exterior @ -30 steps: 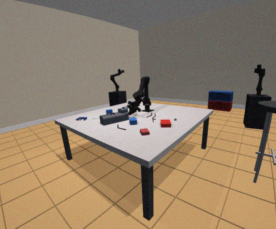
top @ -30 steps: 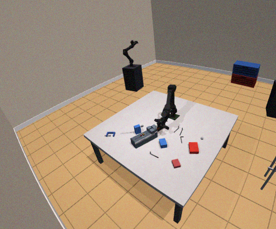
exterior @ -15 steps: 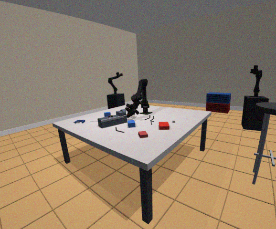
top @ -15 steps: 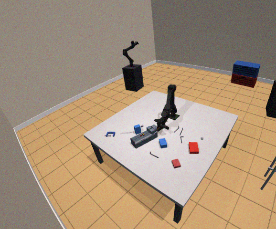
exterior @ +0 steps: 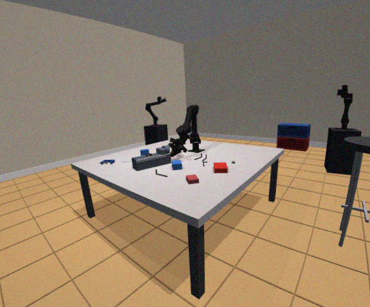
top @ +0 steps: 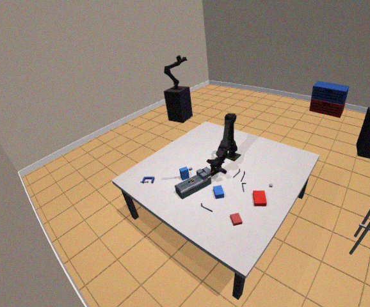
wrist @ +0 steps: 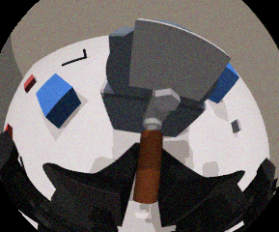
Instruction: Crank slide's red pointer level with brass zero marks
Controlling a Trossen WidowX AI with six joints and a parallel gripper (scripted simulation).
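Now: the brown crank handle 20 mm behind my gripper tip, 20 mm above it and 10 mm to the left of it. The rest, counted from my gripper tip: red pointer: 170 mm ahead, 80 mm to the right, 50 mm above.
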